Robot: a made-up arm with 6 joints.
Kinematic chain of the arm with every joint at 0, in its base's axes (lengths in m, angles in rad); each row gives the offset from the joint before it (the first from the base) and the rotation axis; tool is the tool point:
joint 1: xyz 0 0 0.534 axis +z
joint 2: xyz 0 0 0 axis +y
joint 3: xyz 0 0 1.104 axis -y
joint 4: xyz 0 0 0 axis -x
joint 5: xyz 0.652 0 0 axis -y
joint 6: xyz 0 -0.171 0 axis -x
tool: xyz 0 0 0
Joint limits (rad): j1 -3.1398..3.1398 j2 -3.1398..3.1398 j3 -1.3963..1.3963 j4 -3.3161..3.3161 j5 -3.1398..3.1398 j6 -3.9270..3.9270
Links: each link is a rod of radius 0.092 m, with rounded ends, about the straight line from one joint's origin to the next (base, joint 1, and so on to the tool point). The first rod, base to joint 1, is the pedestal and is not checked.
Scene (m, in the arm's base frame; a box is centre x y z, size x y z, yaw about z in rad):
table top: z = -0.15
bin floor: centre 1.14 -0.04 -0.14 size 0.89 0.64 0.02 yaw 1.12
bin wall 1: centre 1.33 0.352 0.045 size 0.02 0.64 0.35 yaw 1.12
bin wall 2: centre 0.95 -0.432 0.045 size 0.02 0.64 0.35 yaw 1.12
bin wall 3: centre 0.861 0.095 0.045 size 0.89 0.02 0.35 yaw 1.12
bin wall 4: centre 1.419 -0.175 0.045 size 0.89 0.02 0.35 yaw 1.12
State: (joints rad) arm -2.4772 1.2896 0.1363 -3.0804 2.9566 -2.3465
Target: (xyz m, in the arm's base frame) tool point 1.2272 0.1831 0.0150
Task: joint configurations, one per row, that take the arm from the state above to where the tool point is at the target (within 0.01 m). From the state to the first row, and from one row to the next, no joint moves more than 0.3 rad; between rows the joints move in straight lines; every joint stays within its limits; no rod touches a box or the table.
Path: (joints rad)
1: -2.2008 1.2650 0.1139 -3.0766 2.9566 -2.3465
2: -1.9244 1.2404 0.0916 -3.0728 2.9566 -2.3465
3: -1.6480 1.2157 0.0692 -3.0691 2.9566 -2.3465
4: -1.3716 1.1911 0.0468 -3.0653 2.9566 -2.3465
5: -1.0952 1.1665 0.0245 -3.0615 2.9566 -2.3465
6: -0.8187 1.1419 0.0021 -3.0577 2.9566 -2.3465
7: -0.5423 1.1173 -0.0203 -3.0539 2.9566 -2.3465
8: -0.2659 1.0927 -0.0426 -3.0501 2.9566 -2.3465
9: 0.0105 1.0680 -0.0650 -3.0464 2.9566 -2.3465
10: 0.0103 1.2651 0.0214 -3.0684 2.9566 -2.3465
11: 0.0100 1.4622 0.1079 -3.0904 2.9566 -2.3465

